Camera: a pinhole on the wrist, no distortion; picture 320 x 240 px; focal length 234.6 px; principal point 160.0 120.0 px. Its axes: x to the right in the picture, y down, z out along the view. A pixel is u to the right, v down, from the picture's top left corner.
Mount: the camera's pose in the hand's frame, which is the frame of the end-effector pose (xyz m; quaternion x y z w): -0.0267 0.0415 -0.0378 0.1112 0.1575 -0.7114 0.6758
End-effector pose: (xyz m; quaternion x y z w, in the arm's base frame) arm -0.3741 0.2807 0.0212 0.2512 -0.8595 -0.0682 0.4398
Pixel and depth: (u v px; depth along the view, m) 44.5 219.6 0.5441
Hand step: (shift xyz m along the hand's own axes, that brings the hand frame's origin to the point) 0.2498 0.0774 0.5482
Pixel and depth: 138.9 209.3 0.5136
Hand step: 0.1991 -0.1152 0.4403
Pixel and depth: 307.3 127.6 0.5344
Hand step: -0.0010 -0.4701 0.3311
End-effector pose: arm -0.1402 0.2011 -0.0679 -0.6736 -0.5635 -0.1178 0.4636
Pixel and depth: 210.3 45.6 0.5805
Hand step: -0.1861 -0.2844 0.4669
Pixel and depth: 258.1 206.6 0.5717
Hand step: 0.2001 -0.4018 0.3871
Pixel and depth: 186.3 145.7 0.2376
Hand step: 0.0106 -0.0731 0.1703
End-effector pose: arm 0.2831 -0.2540 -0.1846 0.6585 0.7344 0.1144 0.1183
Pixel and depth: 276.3 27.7 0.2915
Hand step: -0.1340 -0.1973 0.1869
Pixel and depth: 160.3 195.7 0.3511
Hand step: 0.1054 -0.0946 0.2787
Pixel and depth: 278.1 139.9 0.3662
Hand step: 0.0129 -0.2676 0.2305
